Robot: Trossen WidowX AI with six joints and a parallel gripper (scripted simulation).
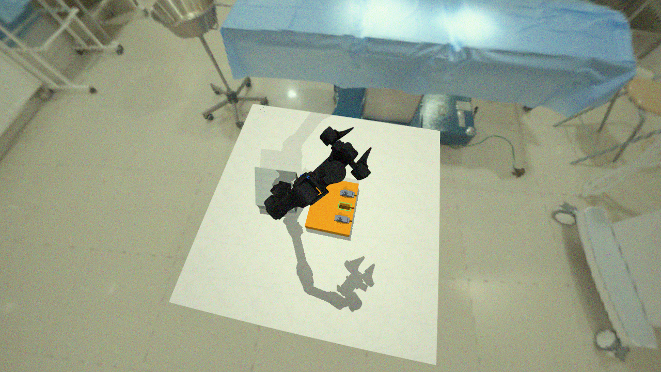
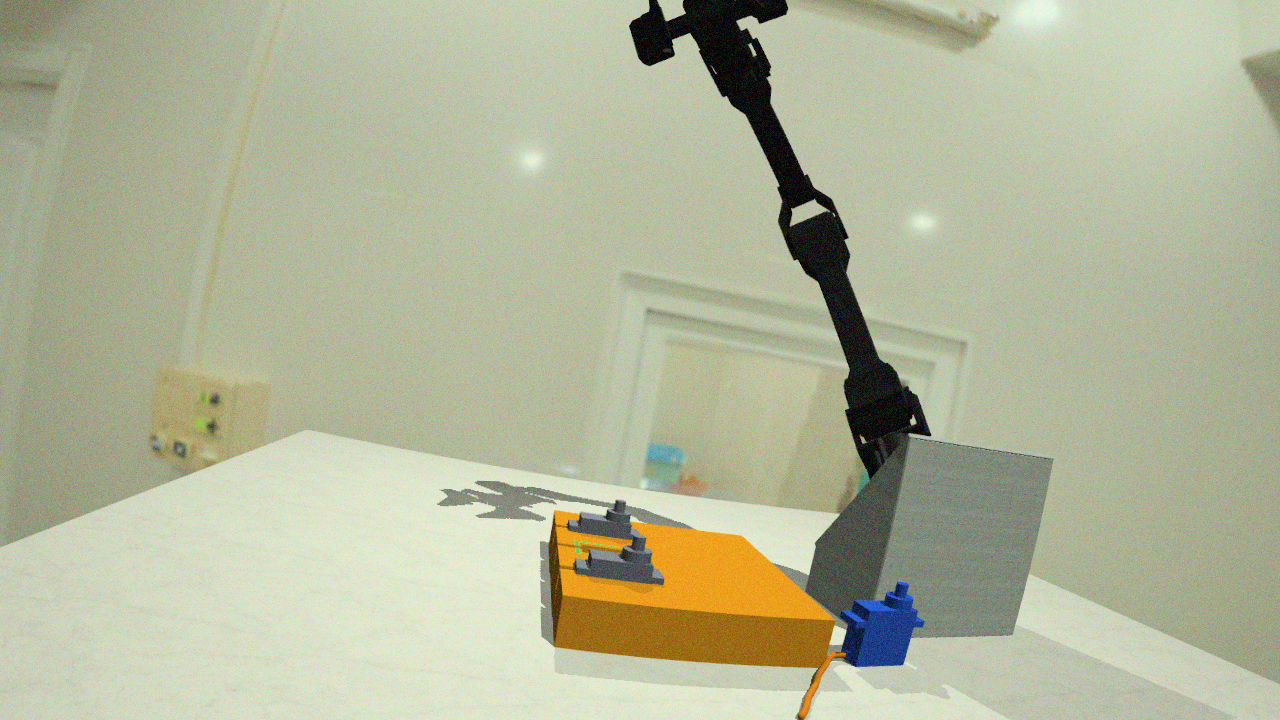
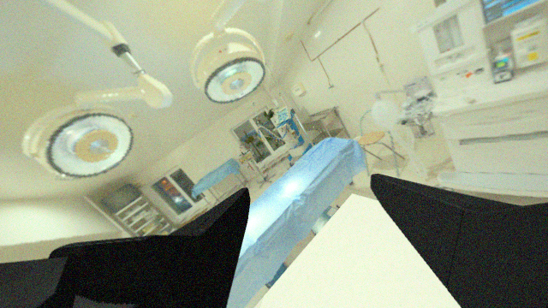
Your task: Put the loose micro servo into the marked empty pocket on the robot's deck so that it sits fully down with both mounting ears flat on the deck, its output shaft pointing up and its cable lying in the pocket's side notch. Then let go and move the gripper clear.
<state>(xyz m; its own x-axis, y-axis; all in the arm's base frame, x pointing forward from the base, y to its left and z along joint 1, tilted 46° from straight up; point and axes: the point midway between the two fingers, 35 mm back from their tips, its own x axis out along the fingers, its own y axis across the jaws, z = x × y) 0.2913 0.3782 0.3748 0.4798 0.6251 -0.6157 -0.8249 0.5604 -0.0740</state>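
Now: the orange deck 14 cm behind my gripper tip, 2 cm to the right of it and 63 cm below it.
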